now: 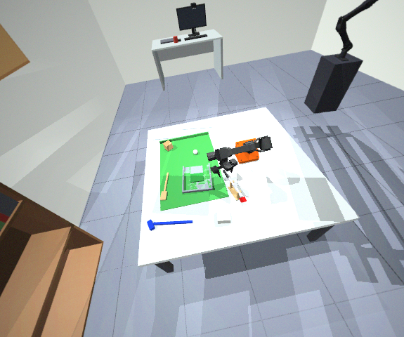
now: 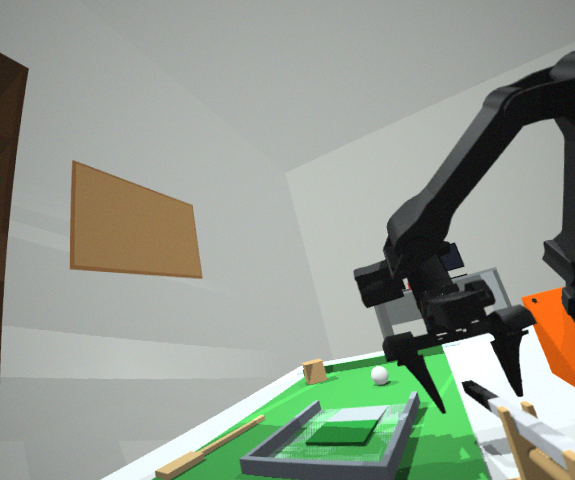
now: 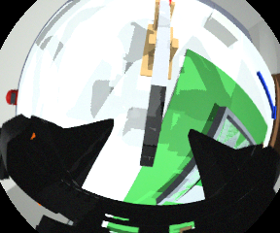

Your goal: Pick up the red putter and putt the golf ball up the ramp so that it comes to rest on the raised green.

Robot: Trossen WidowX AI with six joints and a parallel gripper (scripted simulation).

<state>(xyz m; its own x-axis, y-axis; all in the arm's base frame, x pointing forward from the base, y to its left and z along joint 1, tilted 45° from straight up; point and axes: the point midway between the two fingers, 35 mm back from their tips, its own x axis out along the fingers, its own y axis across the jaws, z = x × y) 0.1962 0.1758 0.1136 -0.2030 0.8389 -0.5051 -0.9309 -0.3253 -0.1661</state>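
Right now my gripper tip is 50 mm past the red putter, 110 mm to the right of it and 10 mm below it. Round my gripper tip: white golf ball (220 mm ahead, 310 mm to the right, 20 mm below); blue putter (410 mm ahead, 310 mm to the left, 30 mm below); wooden rack (50 mm behind, 120 mm to the left, 10 mm below).
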